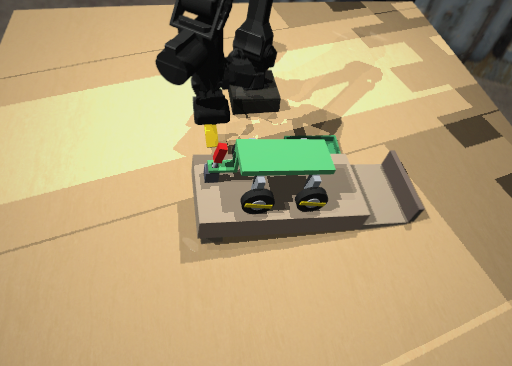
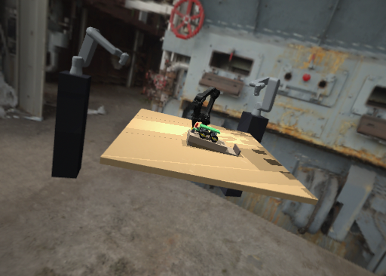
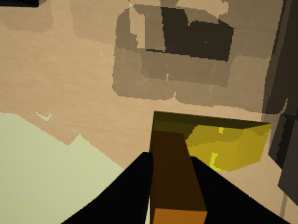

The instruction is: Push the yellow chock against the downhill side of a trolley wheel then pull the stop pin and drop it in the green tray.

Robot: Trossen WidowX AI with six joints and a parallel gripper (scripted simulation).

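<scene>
My gripper tip is 210 mm to the right of the green tray, 100 mm above it and 90 mm short of it. From my gripper tip the other things lie so: green-decked trolley 190 mm ahead, 70 mm to the left, 20 mm above; yellow chock 20 mm ahead, 10 mm below; red-headed stop pin 150 mm ahead, 40 mm above, 30 mm to the right.
</scene>
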